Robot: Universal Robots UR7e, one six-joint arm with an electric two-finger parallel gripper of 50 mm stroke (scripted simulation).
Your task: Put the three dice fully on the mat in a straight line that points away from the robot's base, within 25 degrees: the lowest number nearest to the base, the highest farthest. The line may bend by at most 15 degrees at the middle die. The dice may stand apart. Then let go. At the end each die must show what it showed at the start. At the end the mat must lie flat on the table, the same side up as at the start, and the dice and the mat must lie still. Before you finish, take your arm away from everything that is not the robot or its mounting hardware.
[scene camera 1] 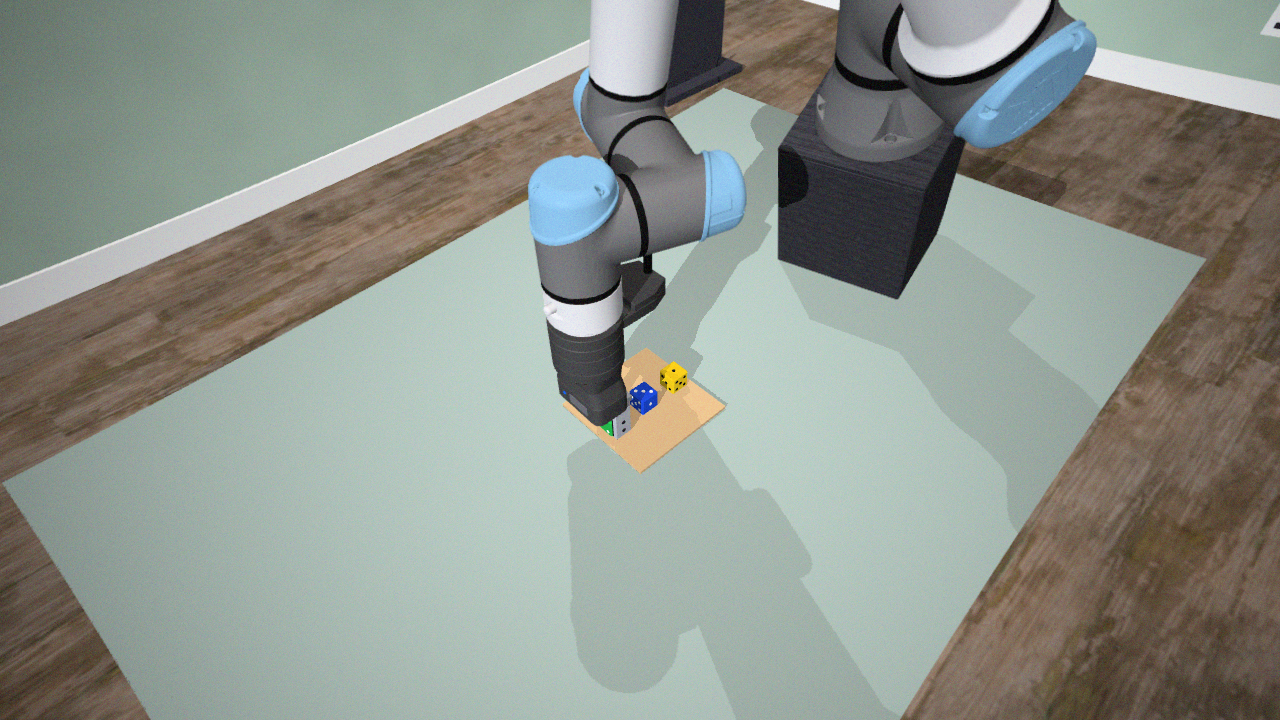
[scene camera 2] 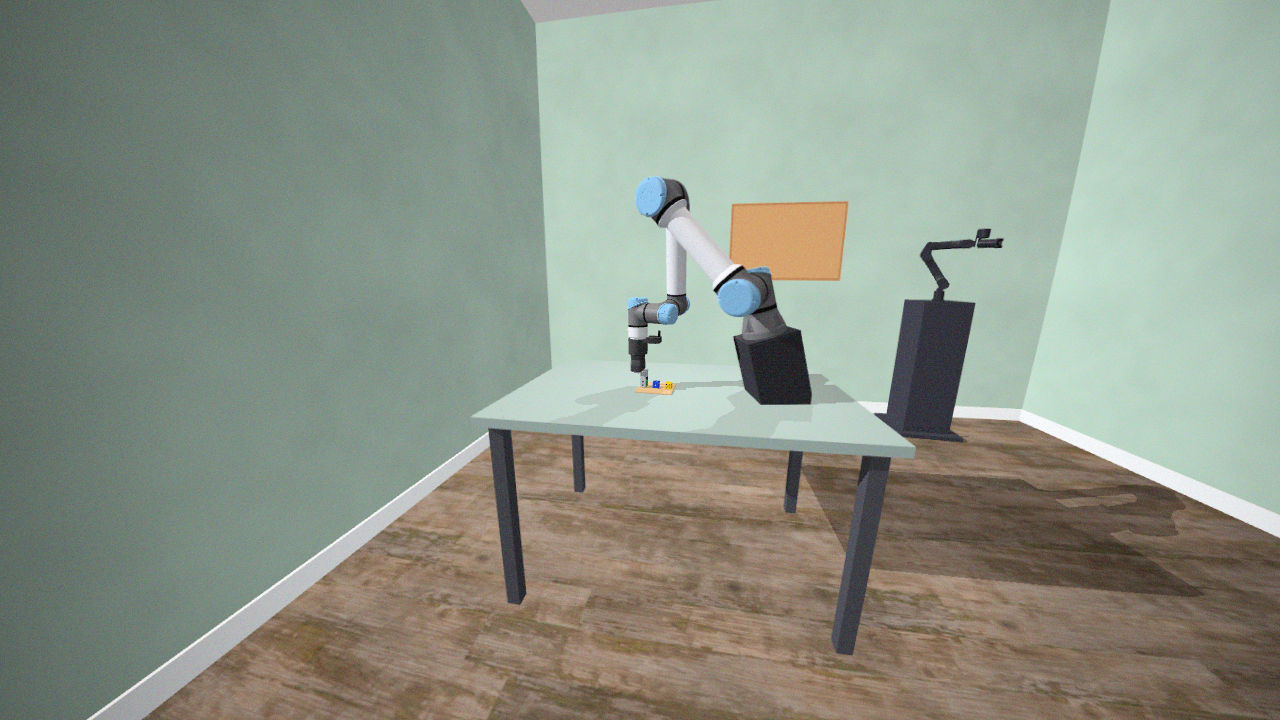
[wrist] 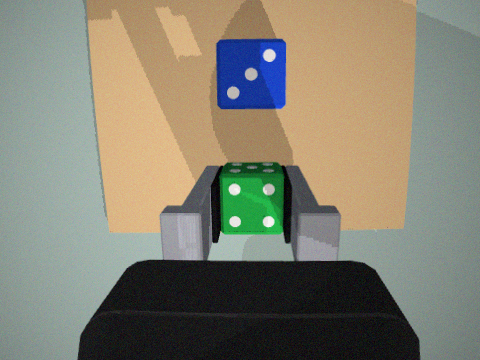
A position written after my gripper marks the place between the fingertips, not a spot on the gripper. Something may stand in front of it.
Note:
In view: my gripper [scene camera 1: 613,425] and a green die [wrist: 251,193].
My gripper also shows in the wrist view [wrist: 252,189].

